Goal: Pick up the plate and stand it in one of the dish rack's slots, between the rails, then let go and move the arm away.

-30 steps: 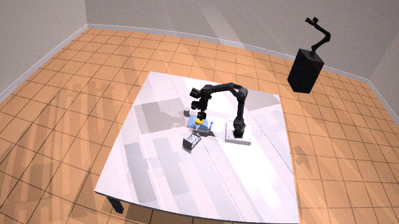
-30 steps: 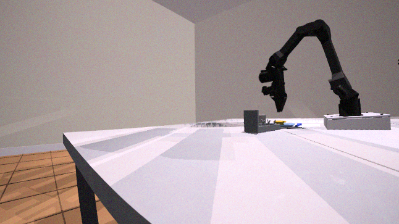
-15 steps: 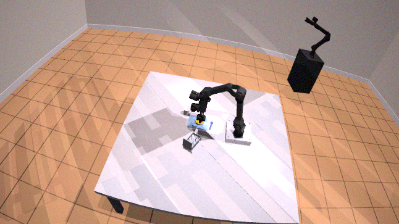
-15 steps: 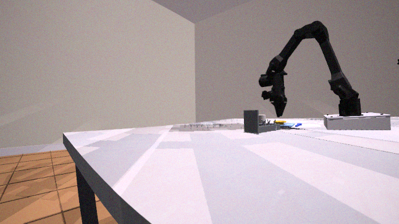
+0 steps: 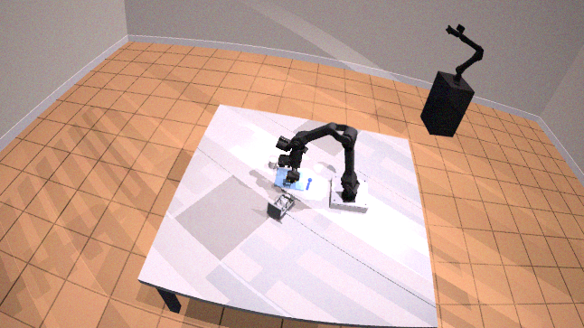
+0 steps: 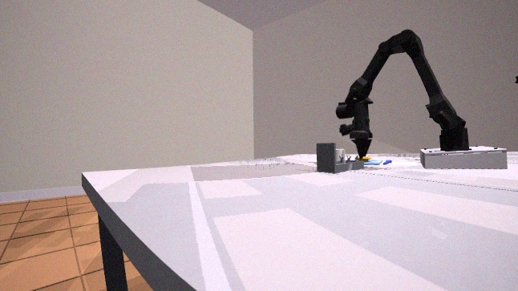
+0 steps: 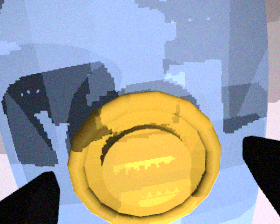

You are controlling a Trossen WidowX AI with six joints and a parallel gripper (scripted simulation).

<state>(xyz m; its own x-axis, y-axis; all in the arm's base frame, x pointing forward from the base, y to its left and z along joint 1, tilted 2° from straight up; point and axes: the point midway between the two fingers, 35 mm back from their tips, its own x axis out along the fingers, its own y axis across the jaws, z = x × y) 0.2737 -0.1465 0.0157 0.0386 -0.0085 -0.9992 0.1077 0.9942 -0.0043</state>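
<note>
The yellow plate lies right at my gripper tip. From my gripper tip the other things lie so: small pale cup: 10 cm ahead, 9 cm to the right, 1 cm above; then blue spoon: 9 cm behind, 2 cm to the left, 2 cm below; then light blue mat: 1 cm ahead, 2 cm below.
</note>
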